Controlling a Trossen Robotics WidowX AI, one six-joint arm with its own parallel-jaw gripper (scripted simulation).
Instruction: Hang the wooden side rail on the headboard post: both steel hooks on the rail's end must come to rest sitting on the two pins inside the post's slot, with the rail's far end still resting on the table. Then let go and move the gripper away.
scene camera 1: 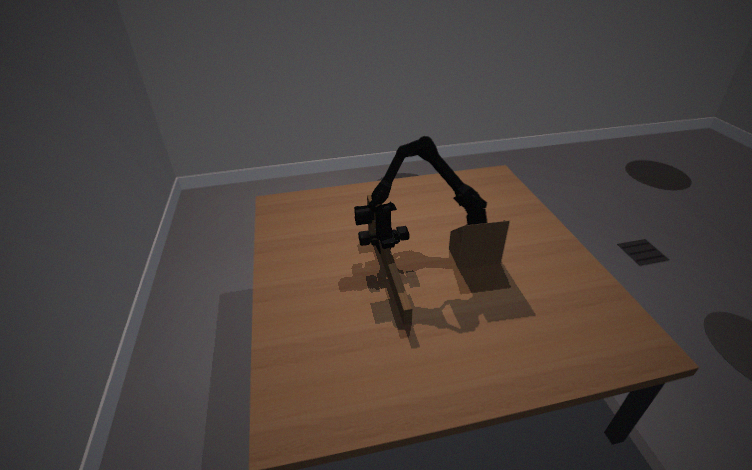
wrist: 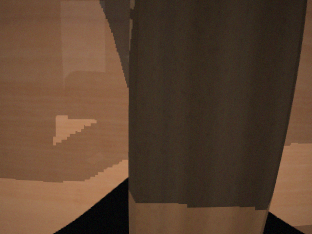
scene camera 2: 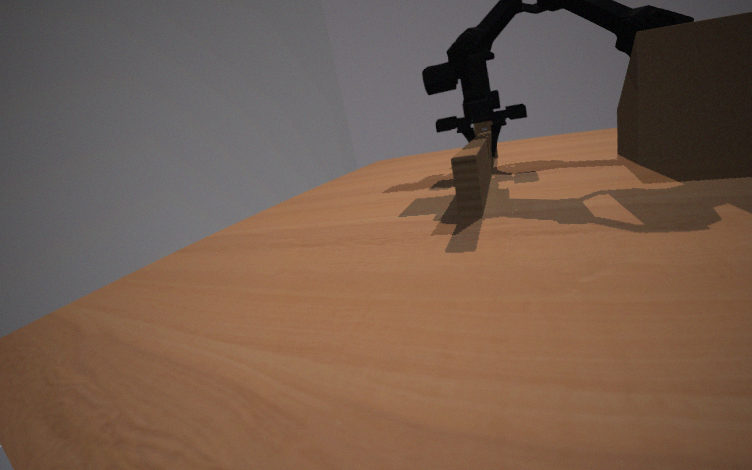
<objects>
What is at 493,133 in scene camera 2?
My gripper.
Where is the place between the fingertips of my gripper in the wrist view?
174,186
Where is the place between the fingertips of my gripper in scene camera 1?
384,252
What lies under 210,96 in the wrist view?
A wooden side rail.
</objects>
